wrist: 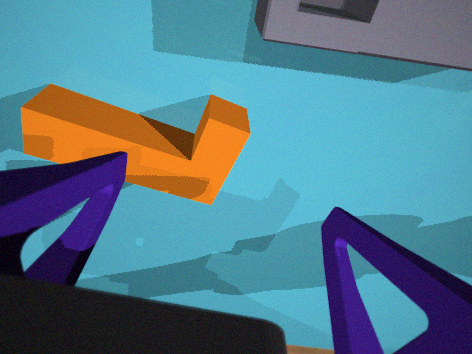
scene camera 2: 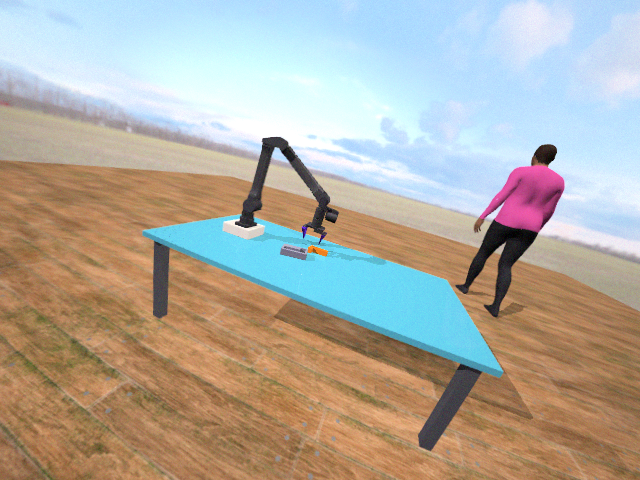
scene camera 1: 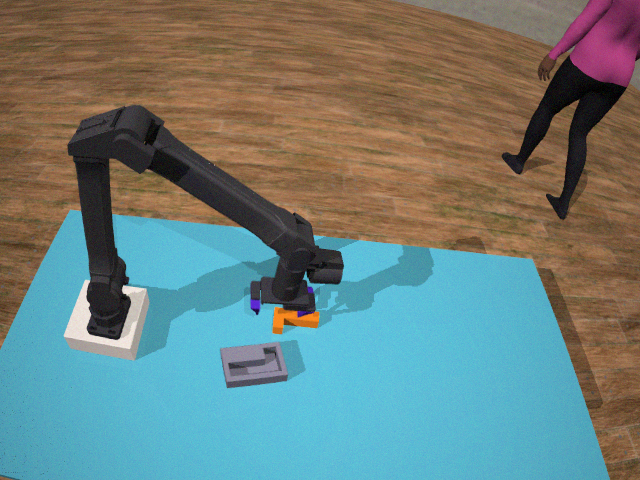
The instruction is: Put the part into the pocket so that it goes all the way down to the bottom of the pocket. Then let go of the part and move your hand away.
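Frame: origin at the arm's base, x ahead, y left, z up, level; centimetres.
Where they show: gripper, between the fingertips: (wrist: 233, 192) (scene camera 2: 311, 241) (scene camera 1: 277, 314); arm's base, origin of its link: (scene camera 2: 246, 224) (scene camera 1: 109, 316).
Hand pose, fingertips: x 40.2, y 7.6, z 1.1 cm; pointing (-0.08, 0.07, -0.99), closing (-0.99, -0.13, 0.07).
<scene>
Each offset is from my fingertips to the top centre of the thing. Level surfaces: height alone.
The orange L-shaped part @(dx +4.8, dy +1.9, dz -3.8 cm) (scene camera 1: 310, 319) (scene camera 2: 318, 251) (wrist: 100, 117) lies flat on the table, outside the pocket. The grey block @(dx -4.3, dy -11.8, dz -3.2 cm) (scene camera 1: 240, 355) (scene camera 2: 293, 253) (wrist: 400, 42) with the L-shaped pocket stands beside it, nearer the front; its pocket is empty in scene camera 1, and a corner of the block shows at the top right of the wrist view. My gripper (scene camera 1: 279, 313) (scene camera 2: 312, 239) (wrist: 233, 192) is open and empty, above the table behind the part. In the wrist view its left purple finger overlaps the part's long arm, and the right finger stands off to the right of the part.
The blue table @(dz -6.8 cm) (scene camera 1: 413, 387) (scene camera 2: 361, 299) carries the arm's white base block (scene camera 1: 98, 351) (scene camera 2: 242, 232) at the left. The table's back edge runs behind the gripper. A person in a pink top (scene camera 1: 604, 51) (scene camera 2: 532, 196) stands on the floor beyond the table.
</scene>
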